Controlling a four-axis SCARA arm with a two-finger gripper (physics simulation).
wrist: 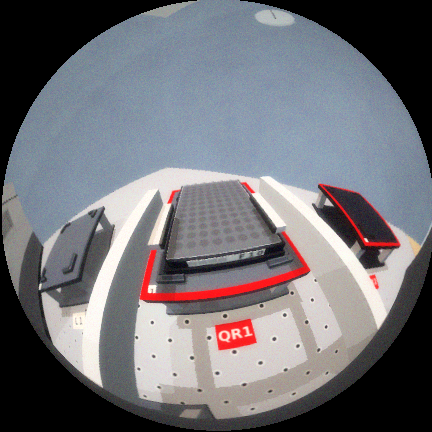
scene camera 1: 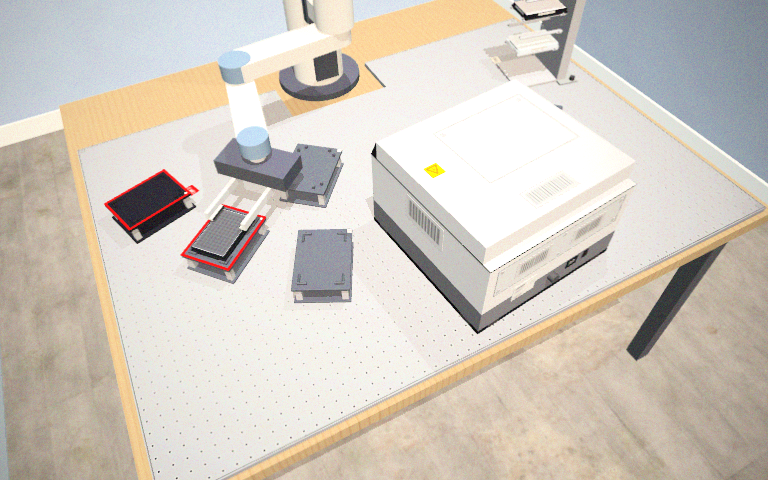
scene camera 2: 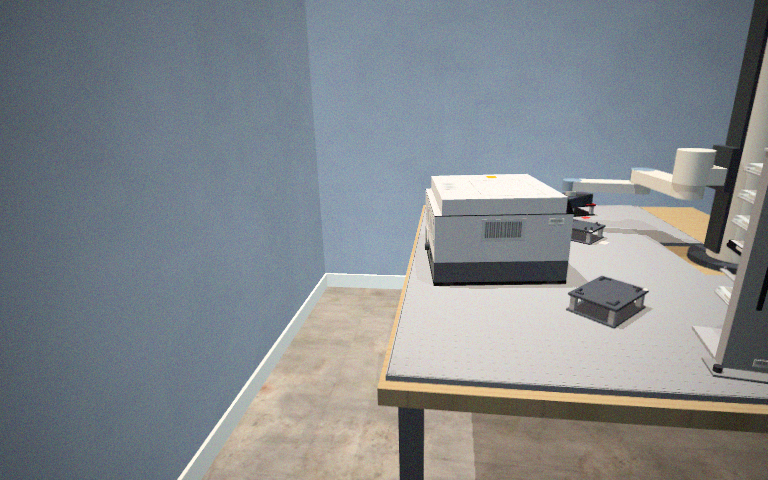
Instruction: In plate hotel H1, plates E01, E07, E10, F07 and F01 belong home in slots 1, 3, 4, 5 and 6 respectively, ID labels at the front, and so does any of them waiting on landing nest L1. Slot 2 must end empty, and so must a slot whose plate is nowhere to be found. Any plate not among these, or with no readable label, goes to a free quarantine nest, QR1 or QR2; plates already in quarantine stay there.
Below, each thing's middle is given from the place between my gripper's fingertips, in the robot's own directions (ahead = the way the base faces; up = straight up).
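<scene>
Landing nest L1 (scene camera 1: 321, 259) is 17 cm ahead of my hand, 16 cm to the left of it and 4 cm below it; quarantine nest QR2 (scene camera 1: 151, 196), measured from my hand as well, is 14 cm to the right, 19 cm behind and 4 cm below.
</scene>
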